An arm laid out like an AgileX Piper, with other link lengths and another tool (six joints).
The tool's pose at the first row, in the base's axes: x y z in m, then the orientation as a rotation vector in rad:
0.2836 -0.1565 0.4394 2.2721 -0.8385 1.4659
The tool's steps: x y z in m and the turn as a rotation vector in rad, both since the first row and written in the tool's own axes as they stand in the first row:
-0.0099 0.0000 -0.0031 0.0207 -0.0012 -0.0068
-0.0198 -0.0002 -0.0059 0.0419 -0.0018 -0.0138
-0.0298 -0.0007 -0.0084 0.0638 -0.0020 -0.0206
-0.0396 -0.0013 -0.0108 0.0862 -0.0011 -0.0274
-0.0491 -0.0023 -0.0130 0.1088 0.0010 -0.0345
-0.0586 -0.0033 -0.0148 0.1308 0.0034 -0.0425
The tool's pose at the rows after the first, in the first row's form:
0.2783 -0.1518 0.4318 2.2888 -0.8189 1.4771
0.2734 -0.1471 0.4241 2.3051 -0.7983 1.4891
0.2689 -0.1423 0.4162 2.3215 -0.7772 1.5021
0.2645 -0.1375 0.4084 2.3370 -0.7552 1.5165
0.2607 -0.1326 0.4008 2.3514 -0.7321 1.5321
0.2571 -0.1279 0.3931 2.3650 -0.7079 1.5470

